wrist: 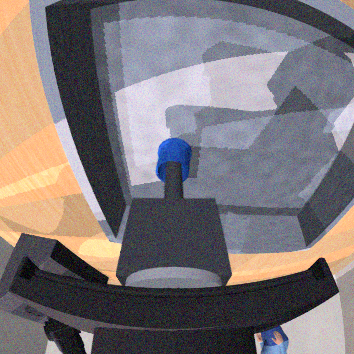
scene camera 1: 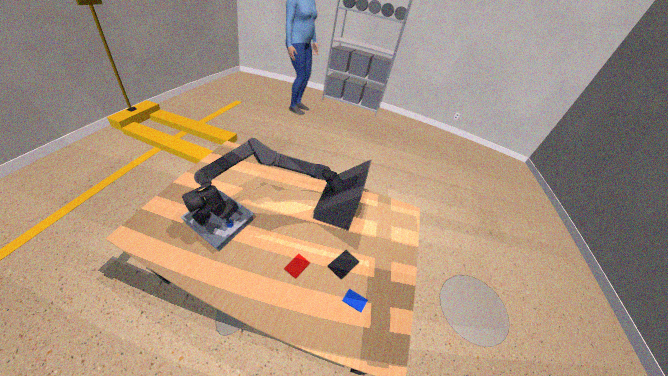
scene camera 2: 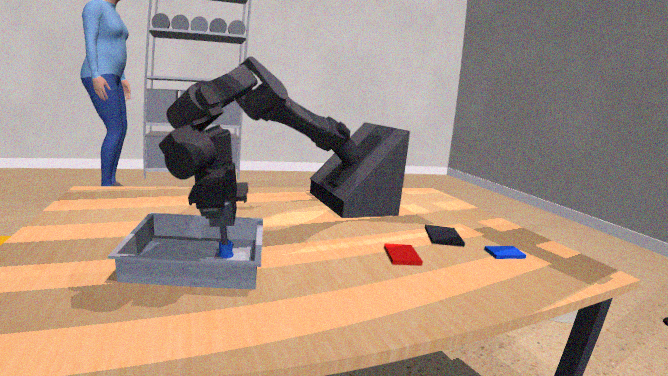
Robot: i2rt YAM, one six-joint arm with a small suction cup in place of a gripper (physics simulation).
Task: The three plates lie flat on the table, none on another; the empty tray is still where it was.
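Places are measured from the arm's base along level axes (x back, y right, z up), in centimetres.
Pixels of known places: hand, tool point: (wrist: 173, 148) (scene camera 1: 231, 225) (scene camera 2: 227, 258); arm's base, link origin: (scene camera 1: 339, 188) (scene camera 2: 355, 160).
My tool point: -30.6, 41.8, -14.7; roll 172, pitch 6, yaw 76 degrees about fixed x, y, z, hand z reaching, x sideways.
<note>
Ahead of a thing's pixels: the offset from my tool point to its top centre, as dx, dy, dz. Level surfaces: height alone.
A grey open tray @[-0.7, +5.9, +5.6] (scene camera 1: 218, 245) (scene camera 2: 187, 272) (wrist: 80, 115) stands flat on the table, with no plate in it. My suction gripper (scene camera 1: 229, 223) (scene camera 2: 226, 249) (wrist: 173, 159) points down inside the tray. Its blue cup touches the tray floor near one wall and is shut on the tray. The contact face is hidden under the cup. A red plate @[-7.1, -35.6, +1.5] (scene camera 1: 297, 266) (scene camera 2: 403, 254), a black plate @[+0.5, -53.8, +1.5] (scene camera 1: 343, 264) (scene camera 2: 444, 235) and a blue plate @[-13.5, -61.7, +1.6] (scene camera 1: 355, 300) (scene camera 2: 505, 252) lie flat and apart on the table. They do not show in the wrist view.
The arm's dark wedge base (scene camera 1: 340, 202) (scene camera 2: 375, 175) stands on the table @[dz +0.6] (scene camera 1: 225, 270) (scene camera 2: 310, 320) behind the plates. A person in blue (scene camera 1: 301, 45) (scene camera 2: 106, 75) stands beyond the table near a shelf unit (scene camera 1: 372, 15) (scene camera 2: 197, 35). A yellow pallet jack (scene camera 1: 175, 142) stands at the left.
</note>
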